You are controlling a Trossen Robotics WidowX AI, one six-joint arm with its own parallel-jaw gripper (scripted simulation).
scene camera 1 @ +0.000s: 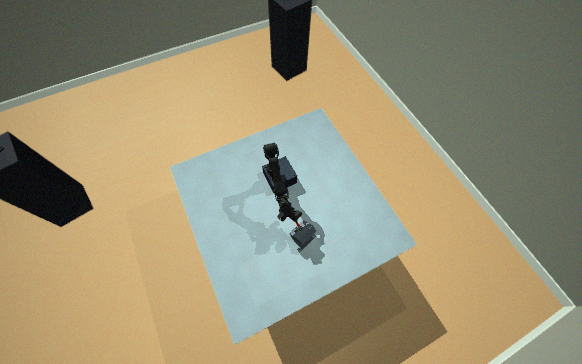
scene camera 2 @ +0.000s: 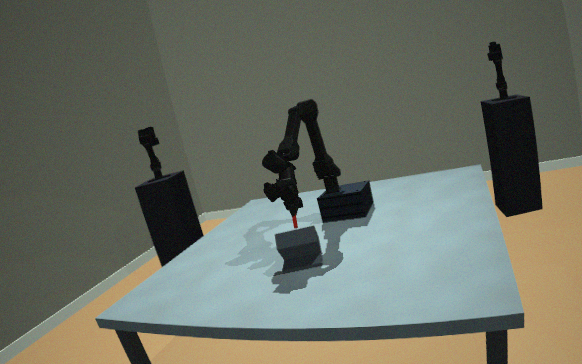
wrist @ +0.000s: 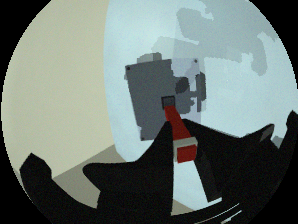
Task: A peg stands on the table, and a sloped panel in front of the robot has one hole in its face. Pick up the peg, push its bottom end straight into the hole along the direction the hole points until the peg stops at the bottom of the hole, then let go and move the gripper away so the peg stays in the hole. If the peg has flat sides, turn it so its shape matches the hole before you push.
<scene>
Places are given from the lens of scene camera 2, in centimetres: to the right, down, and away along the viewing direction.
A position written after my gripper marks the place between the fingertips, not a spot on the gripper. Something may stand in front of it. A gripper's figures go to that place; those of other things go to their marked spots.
my gripper [scene camera 2: 293, 216]: 1, 12, 141
sloped panel [scene camera 2: 304, 241]: 4, 19, 131
</scene>
